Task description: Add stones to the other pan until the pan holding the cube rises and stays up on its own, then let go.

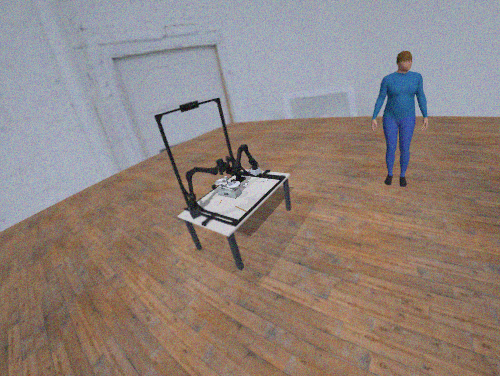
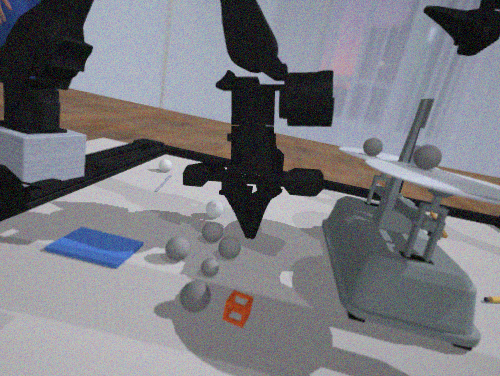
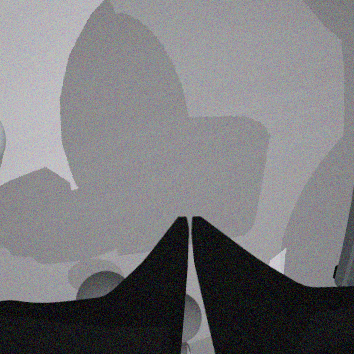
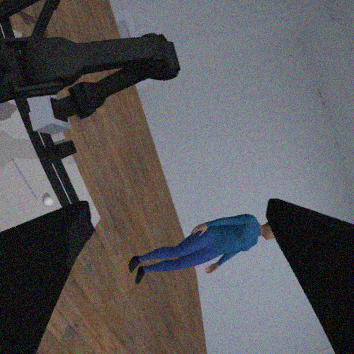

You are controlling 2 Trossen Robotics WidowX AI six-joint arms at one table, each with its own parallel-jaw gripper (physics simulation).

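Frame: origin at the left arm's base, x back, y right, z up, level; metres.
Where they show: left gripper, between the fingertips: [image 1: 238,186] [image 2: 250,238] [image 3: 188,224]; right gripper, between the fingertips: [image 1: 233,162] [image 4: 179,208]; left arm's base, origin of its link: [image 1: 255,168] [image 2: 31,128] [image 4: 58,109]; right arm's base, origin of its link: [image 1: 193,208].
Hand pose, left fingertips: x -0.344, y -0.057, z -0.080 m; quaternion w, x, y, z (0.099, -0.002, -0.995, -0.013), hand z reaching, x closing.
Observation:
Things, the pixels of their top centre, and the offset from my left fingertips.
- balance, centre of its top: [image 2: 433,99] [image 1: 225,176] dx -0.172, dy -0.051, dz +0.226 m
- orange open-frame cube, centre of its top: [image 2: 240,298] dx -0.050, dy +0.161, dz +0.013 m
- blue flat pad, centre of its top: [image 2: 97,244] dx +0.133, dy +0.143, dz -0.002 m
- white ball, centre of its top: [image 2: 166,159] [image 4: 51,199] dx +0.283, dy -0.201, dz +0.020 m
The balance [image 1: 230,191] [image 2: 400,280] has a grey base and two pale pans. One grey stone [image 2: 373,146] is on the far pan; another grey stone [image 2: 427,157] is at the near pan [image 2: 470,186], and which pan bears it is unclear. A cube in a pan does not show. Several loose stones lie on the table, among them a large one [image 2: 195,295], a mid-sized one [image 2: 178,248] and a pale one [image 2: 214,209]. My left gripper [image 2: 250,236] [image 3: 188,224] is shut with nothing between its tips, pointing down above the table behind the loose stones. My right gripper [image 4: 179,208] is open and empty, raised above the balance.
An orange open-frame cube [image 2: 238,309] lies on the table near the large stone. A blue flat pad [image 2: 95,247] lies at the left. Another white ball [image 2: 165,165] [image 4: 47,200] lies near the black table frame. A person [image 1: 401,100] [image 4: 220,242] stands away from the table.

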